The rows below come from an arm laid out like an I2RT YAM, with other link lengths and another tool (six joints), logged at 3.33 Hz.
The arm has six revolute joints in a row. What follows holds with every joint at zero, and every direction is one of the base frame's.
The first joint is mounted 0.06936 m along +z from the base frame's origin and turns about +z.
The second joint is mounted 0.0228 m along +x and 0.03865 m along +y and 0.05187 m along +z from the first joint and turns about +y.
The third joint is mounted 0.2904 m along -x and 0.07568 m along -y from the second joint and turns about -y.
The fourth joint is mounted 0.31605 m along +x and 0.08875 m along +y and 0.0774 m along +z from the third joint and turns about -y.
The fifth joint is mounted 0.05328 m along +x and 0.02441 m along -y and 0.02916 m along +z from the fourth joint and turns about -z.
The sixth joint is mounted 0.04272 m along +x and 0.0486 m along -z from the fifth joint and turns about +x.
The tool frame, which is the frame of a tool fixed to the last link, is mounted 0.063 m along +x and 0.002 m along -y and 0.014 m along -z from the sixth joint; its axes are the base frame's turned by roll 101.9, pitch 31.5 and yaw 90 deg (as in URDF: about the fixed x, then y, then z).
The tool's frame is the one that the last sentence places.
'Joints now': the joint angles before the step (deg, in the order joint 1, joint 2, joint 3, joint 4, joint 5, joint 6). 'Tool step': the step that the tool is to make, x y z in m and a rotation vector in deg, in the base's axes. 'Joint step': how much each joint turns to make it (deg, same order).
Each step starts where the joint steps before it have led.
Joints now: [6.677, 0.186, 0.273, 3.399, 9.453, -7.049]
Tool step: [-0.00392, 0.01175, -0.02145, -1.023, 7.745, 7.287]
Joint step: [-0.653, 0.005, 0.001, -7.800, -7.931, -0.218]
